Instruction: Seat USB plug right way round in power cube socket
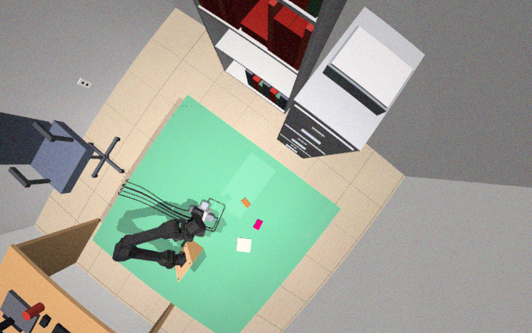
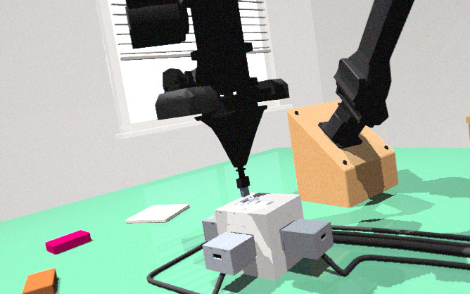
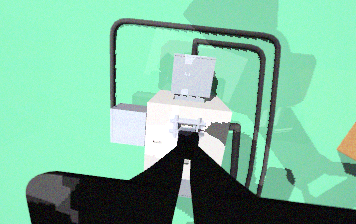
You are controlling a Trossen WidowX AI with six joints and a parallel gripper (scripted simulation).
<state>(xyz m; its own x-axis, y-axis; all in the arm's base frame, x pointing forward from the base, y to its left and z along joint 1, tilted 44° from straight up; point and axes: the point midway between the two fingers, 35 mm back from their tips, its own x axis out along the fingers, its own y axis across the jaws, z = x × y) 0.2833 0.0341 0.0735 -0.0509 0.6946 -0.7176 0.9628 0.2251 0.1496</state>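
Now: the USB plug 20 mm below my gripper tip. From my gripper tip the other things lie so: socket 50 mm below; then white flat card 10 mm behind, 330 mm to the right, 120 mm below; then orange block 230 mm ahead, 160 mm to the right, 110 mm below.
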